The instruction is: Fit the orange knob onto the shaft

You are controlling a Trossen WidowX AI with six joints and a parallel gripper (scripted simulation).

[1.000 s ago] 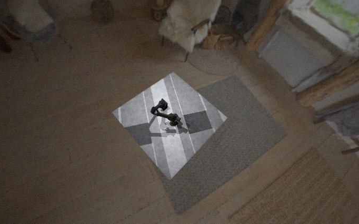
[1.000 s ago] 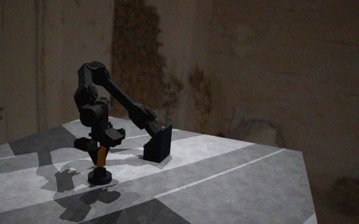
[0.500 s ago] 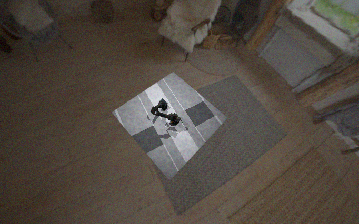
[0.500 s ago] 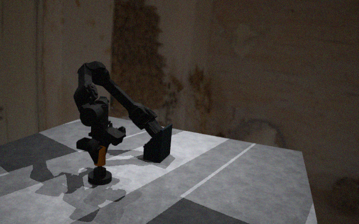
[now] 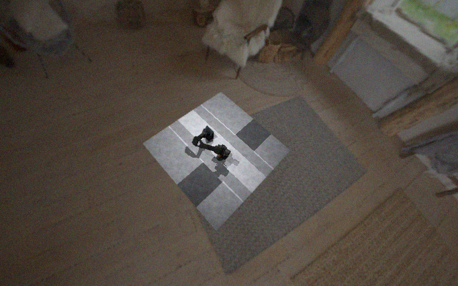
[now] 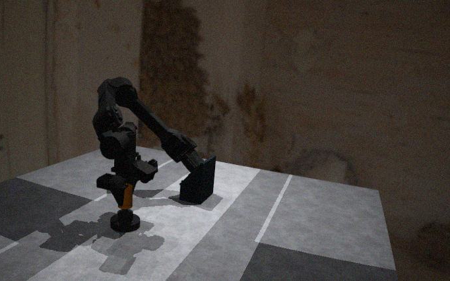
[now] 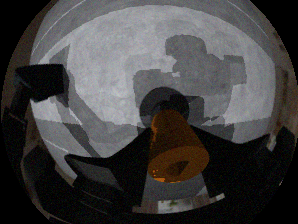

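Now: the orange knob 20 mm above my gripper tip. Round my gripper tip: dark round pedestal: 40 mm below.
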